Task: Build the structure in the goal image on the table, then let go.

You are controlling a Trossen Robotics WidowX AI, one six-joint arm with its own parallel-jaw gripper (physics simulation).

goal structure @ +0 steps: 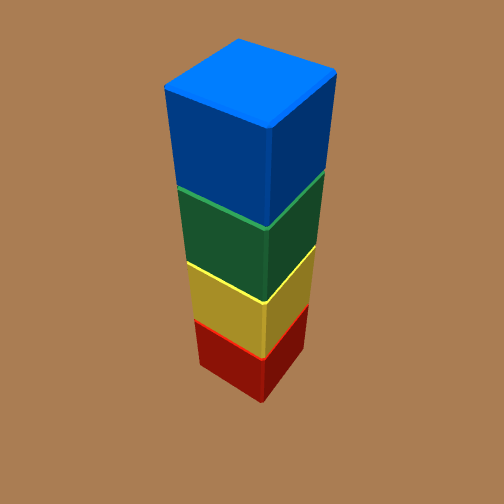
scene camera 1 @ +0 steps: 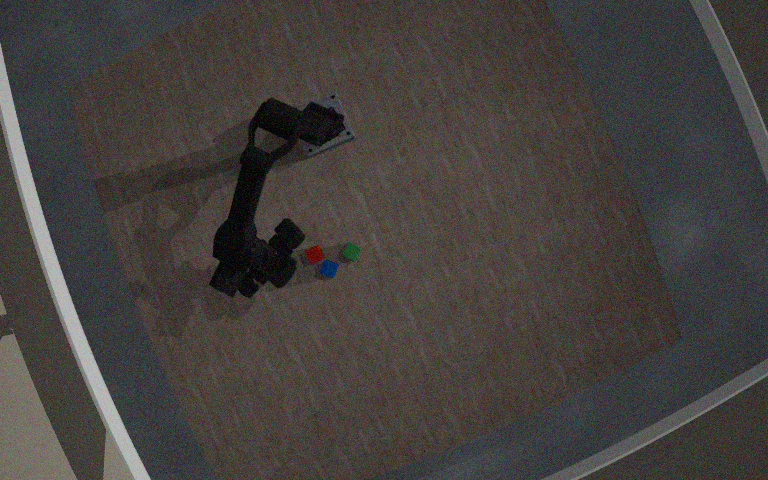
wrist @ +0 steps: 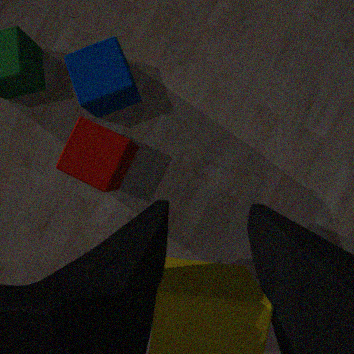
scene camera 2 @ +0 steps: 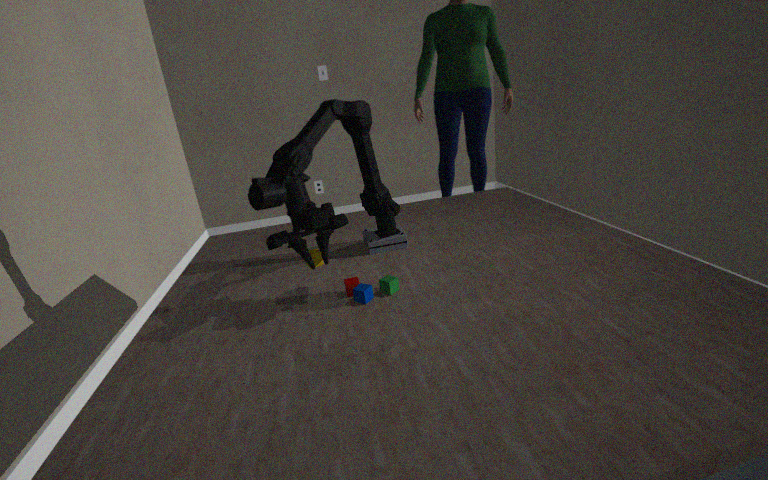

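My gripper (scene camera 2: 320, 266) (wrist: 208, 213) is shut on a yellow cube (scene camera 2: 316, 257) (wrist: 207, 310) and holds it above the wooden surface. In scene camera 1 the arm hides the yellow cube. A red cube (scene camera 1: 314, 254) (scene camera 2: 351, 285) (wrist: 95, 155) rests on the surface, close to a blue cube (scene camera 1: 329, 268) (scene camera 2: 363, 293) (wrist: 102, 75); a narrow gap shows between them in the wrist view. A green cube (scene camera 1: 351, 251) (scene camera 2: 389, 285) (wrist: 20, 62) rests a little apart from both. In the wrist view the three cubes are ahead and to the left of the fingertips.
The arm's grey base plate (scene camera 1: 331, 146) (scene camera 2: 386, 243) stands on the wooden surface (scene camera 1: 453, 226) (scene camera 2: 453, 350). A standing person (scene camera 2: 463, 50) in a green top is behind it by the wall. White baseboards (scene camera 2: 118, 345) run along the walls. Dark shadows lie beneath the arm.
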